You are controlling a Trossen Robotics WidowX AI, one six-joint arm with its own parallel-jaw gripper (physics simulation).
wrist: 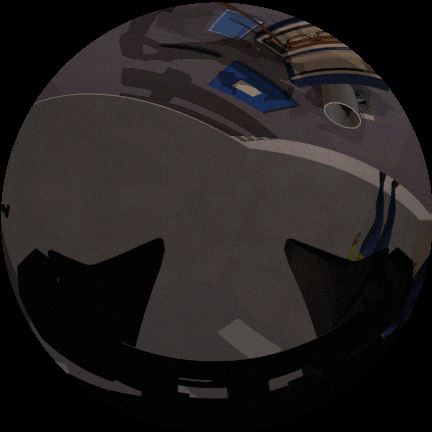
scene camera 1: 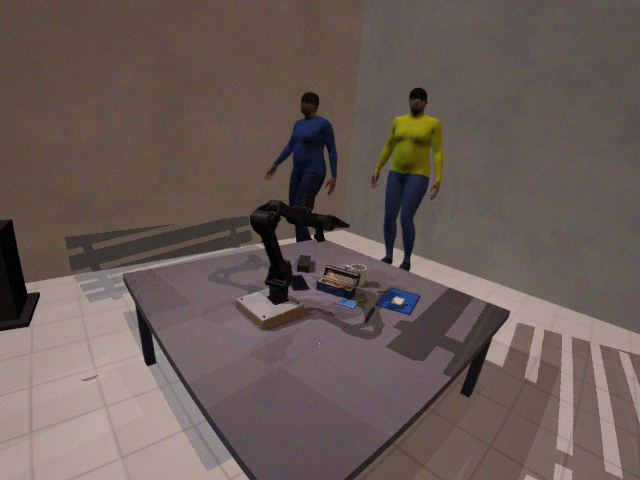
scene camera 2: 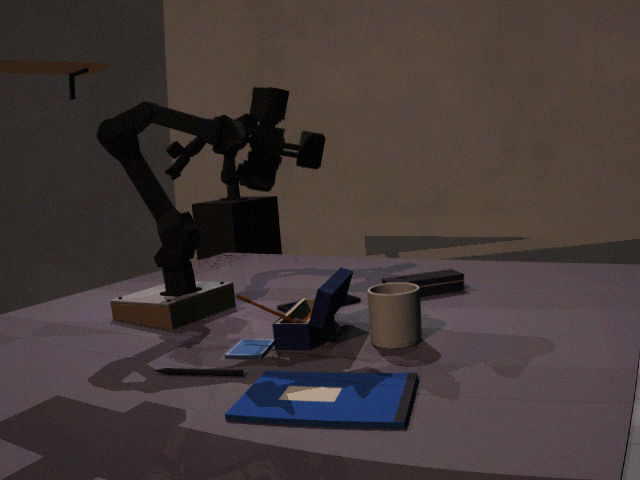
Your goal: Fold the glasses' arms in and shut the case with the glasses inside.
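Pixels of known places: gripper, between the fingertips: [wrist: 226, 245] [scene camera 1: 349, 226] [scene camera 2: 272, 144]; arm's base, origin of its link: [scene camera 1: 278, 299] [scene camera 2: 180, 292].
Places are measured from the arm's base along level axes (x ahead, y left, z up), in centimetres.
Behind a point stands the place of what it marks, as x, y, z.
The dark blue case [scene camera 1: 334, 290] @[28.6, 0.8, -2.5] [scene camera 2: 292, 336] @[34.6, -4.7, -2.5] [wrist: 340, 80] @[36.5, 5.5, 4.4] stands open on the table, its lid tilted up on the mug's side. The brown glasses [scene camera 1: 336, 284] @[31.4, 3.3, -1.2] [scene camera 2: 263, 308] @[27.2, -3.2, 0.8] [wrist: 312, 41] lie in it. One of their arms sticks out over the case's end and slants upward, in scene camera 2 and the wrist view. The other arm seems to lie within the case; its exact fold is hard to tell. My gripper [scene camera 1: 347, 225] @[30.6, -1.4, 27.0] [wrist: 226, 245] @[30.6, -1.4, 27.0] is open and empty, well above the table and the case, touching neither. Its fingers stand wide apart in the wrist view.
A mug [scene camera 1: 358, 275] [scene camera 2: 394, 316] @[48.8, 2.6, 0.5] [wrist: 342, 114] @[50.2, 6.5, 0.5] stands behind the lid. A light blue cloth [scene camera 1: 346, 302] @[28.5, -7.9, -4.3] [scene camera 2: 250, 349] @[29.3, -9.0, -4.3], a pen [scene camera 1: 369, 313] @[30.2, -20.1, -3.9] [scene camera 2: 206, 371] @[31.6, -19.9, -4.0] and a blue notebook [scene camera 1: 410, 304] @[52.3, -23.3, -4.0] [scene camera 2: 361, 413] @[58.6, -19.6, -4.0] lie nearby. A black box [scene camera 1: 303, 263] @[31.7, 31.2, -1.3] [scene camera 2: 439, 284] @[38.6, 35.0, -2.7] lies farther back. Two people stand beyond the table.
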